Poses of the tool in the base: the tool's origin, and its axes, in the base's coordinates. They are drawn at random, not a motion.
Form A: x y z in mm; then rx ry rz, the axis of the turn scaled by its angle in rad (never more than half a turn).
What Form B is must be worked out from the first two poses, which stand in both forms.
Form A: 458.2, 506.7, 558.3, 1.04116, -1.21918, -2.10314
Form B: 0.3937, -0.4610, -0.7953, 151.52, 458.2, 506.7, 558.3
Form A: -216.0, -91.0, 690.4, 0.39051, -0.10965, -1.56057
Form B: 0.2422, -0.0680, -0.9678, 92.38, -216.0, -91.0, 690.4
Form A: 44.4, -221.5, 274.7, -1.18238, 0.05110, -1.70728
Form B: -0.5692, 0.0246, -0.8218, 119.02, 44.4, -221.5, 274.7
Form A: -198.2, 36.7, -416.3, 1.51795, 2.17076, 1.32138
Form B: 0.5128, 0.7333, 0.4464, 169.60, -198.2, 36.7, -416.3
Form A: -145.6, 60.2, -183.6, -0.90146, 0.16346, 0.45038
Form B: -0.8830, 0.1601, 0.4412, 58.49, -145.6, 60.2, -183.6
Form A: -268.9, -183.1, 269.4, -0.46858, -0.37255, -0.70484
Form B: -0.5067, -0.4029, -0.7622, 52.98, -268.9, -183.1, 269.4
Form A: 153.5, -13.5, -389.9, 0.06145, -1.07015, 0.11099
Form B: 0.0570, -0.9930, 0.1030, 61.74, 153.5, -13.5, -389.9
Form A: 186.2, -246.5, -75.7, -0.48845, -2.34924, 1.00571
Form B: -0.1877, -0.9030, 0.3866, 149.07, 186.2, -246.5, -75.7
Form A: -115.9, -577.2, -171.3, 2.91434, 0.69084, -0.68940
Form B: 0.9482, 0.2248, -0.2243, 176.09, -115.9, -577.2, -171.3
